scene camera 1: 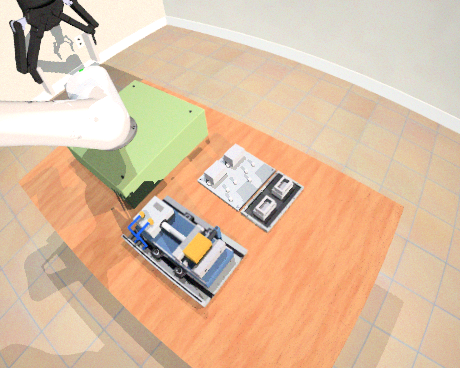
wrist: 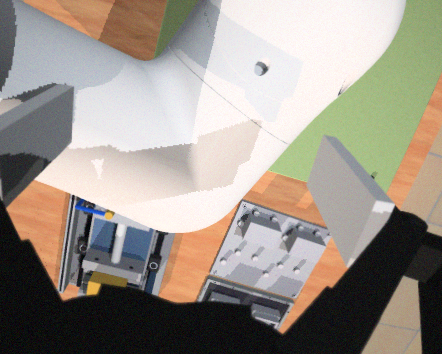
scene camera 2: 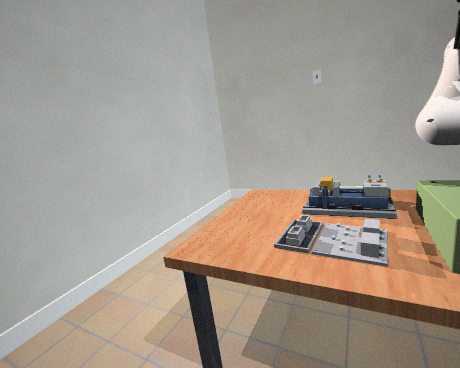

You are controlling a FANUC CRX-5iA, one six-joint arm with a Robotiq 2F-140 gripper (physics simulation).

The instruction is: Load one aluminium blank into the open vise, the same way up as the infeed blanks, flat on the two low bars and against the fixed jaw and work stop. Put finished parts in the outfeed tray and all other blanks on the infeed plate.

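On an infeed plate (scene camera 2: pixel 325 246) and (wrist: pixel 285 284) are the same spot.
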